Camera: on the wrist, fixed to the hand. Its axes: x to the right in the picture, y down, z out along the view.
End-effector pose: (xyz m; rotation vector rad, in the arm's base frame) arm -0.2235 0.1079 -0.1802 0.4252 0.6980 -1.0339
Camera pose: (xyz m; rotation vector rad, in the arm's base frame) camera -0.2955 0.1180 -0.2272 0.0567 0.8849 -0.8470
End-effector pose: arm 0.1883 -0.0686 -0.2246 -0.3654 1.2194 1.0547
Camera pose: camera 0.1997 -0.1432 -0.2670 -0.6830 0.9869 1.3236
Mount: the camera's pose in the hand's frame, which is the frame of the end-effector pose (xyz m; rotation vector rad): 0.0030 -0.0593 -0.0630 -0.4254 -0.0053 0.0105
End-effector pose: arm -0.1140 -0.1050 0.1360 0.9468 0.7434 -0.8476
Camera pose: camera -0.1745 -0.0685 0.0861 0.5675 0.8710 -0.6467
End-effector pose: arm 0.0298 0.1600 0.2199 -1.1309 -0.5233 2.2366
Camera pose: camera 0.0987 0.2123 0.2163 -1.3322 -1.0327 2.1951
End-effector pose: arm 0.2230 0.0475 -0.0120 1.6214 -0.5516 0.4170
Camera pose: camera 0.2626 0.1140 -0.0508 1.2118 -0.6071 0.2796
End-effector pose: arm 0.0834 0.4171 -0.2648 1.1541 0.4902 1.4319
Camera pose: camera 0.0603 0.4539 -0.3397 0.8182 0.1614 1.4541
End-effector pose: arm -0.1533 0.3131 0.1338 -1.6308 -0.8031 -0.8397
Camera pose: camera -0.2094 0.2630 0.1767 -2.0063 -0.6461 -1.0501
